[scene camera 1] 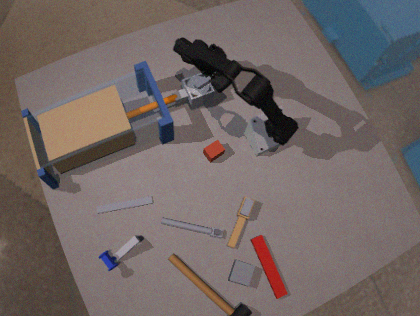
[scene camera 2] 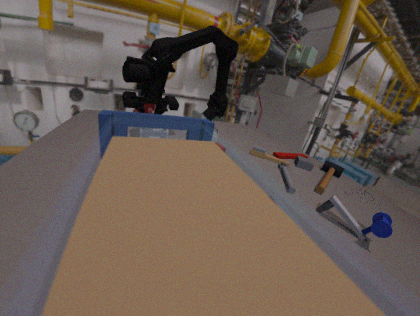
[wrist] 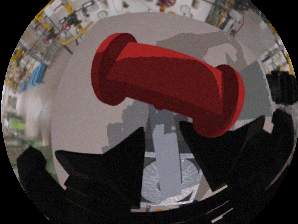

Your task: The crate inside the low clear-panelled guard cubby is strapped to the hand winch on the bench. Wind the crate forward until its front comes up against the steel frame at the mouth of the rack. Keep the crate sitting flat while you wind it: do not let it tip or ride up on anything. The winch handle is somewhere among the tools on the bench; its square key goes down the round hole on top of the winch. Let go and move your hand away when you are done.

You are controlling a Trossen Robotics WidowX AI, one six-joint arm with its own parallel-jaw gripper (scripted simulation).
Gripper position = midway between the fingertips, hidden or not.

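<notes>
There is my gripper (scene camera 2: pixel 147 120), the same gripper (wrist: pixel 162 127) that I also see from the wrist. A red bar (scene camera 1: pixel 263 253) is visible to me as well, though the wrist view does not show it, as it is hidden there by my gripper. I see a blue-knobbed crank (scene camera 2: pixel 381 227). A red knob (wrist: pixel 213 96) is in sight too, and so is a grey winch (wrist: pixel 191 174).
</notes>
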